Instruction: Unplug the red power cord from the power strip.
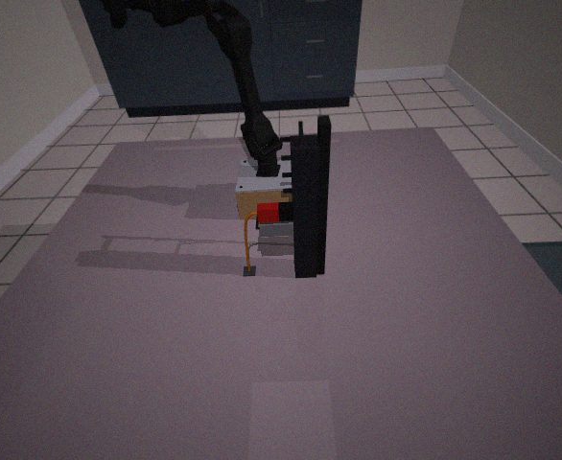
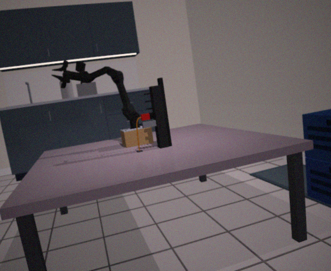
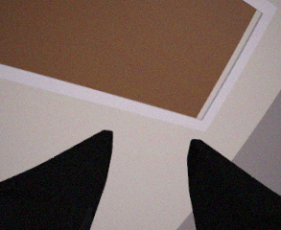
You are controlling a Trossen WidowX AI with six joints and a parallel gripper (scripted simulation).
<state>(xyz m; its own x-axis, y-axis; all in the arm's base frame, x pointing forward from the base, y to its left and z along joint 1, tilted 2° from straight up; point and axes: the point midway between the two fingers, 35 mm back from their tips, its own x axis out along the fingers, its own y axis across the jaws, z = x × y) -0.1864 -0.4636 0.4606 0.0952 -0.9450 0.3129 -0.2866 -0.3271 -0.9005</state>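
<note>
The red plug is 580 mm to the left of my gripper tip, 490 mm ahead of it and 360 mm below it. The rest, counted from my gripper tip: black power strip 650 mm to the left, 480 mm ahead, 380 mm below; then grey plug 580 mm to the left, 490 mm ahead, 410 mm below.
</note>
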